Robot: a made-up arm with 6 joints. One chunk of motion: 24 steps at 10 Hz.
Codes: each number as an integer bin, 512 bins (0 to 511) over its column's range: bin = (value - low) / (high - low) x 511, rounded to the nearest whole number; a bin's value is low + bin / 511 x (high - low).
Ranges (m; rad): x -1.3..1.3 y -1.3..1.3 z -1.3..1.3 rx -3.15..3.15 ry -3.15..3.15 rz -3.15..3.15
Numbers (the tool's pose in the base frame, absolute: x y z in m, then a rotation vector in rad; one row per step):
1: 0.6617 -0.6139 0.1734 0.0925 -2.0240 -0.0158
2: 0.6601 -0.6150 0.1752 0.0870 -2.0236 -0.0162
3: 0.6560 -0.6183 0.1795 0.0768 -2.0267 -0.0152
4: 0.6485 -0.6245 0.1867 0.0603 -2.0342 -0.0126
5: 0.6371 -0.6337 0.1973 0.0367 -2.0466 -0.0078
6: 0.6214 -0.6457 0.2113 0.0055 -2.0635 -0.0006
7: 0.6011 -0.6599 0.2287 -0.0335 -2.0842 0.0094
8: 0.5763 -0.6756 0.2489 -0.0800 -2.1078 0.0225
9: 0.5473 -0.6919 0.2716 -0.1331 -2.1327 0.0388
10: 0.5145 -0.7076 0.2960 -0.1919 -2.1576 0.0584
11: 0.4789 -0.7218 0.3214 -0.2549 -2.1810 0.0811
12: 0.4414 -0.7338 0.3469 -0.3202 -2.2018 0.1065
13: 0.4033 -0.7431 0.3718 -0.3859 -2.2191 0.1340
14: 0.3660 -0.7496 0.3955 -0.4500 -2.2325 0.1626
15: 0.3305 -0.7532 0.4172 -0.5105 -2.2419 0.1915
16: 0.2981 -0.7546 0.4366 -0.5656 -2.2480 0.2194
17: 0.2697 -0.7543 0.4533 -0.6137 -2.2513 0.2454
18: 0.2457 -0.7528 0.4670 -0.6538 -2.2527 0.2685
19: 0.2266 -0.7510 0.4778 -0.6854 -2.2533 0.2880
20: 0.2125 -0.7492 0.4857 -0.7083 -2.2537 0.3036
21: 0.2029 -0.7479 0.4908 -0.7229 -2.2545 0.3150
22: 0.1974 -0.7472 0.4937 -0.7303 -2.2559 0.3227
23: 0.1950 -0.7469 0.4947 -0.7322 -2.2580 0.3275
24: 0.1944 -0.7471 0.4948 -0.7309 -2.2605 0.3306
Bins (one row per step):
1: 386 135 290 263 91 254
2: 385 135 290 263 91 254
3: 384 134 291 262 91 254
4: 383 133 292 260 91 254
5: 381 131 294 258 89 255
6: 378 129 297 256 88 255
7: 374 126 300 253 86 256
8: 369 123 304 249 85 257
9: 363 120 309 245 83 259
10: 357 116 314 240 80 260
11: 350 114 319 235 79 262
12: 342 111 324 230 77 264
13: 335 109 329 224 76 266
14: 327 108 333 219 74 269
15: 320 107 337 214 74 271
16: 314 107 341 210 73 273
17: 309 107 345 206 73 275
18: 304 108 347 202 73 277
19: 300 108 349 200 73 279
20: 297 108 351 198 73 280
21: 295 109 352 197 73 281
22: 294 109 353 196 73 282
23: 294 109 353 196 72 282
24: 294 109 353 196 72 282

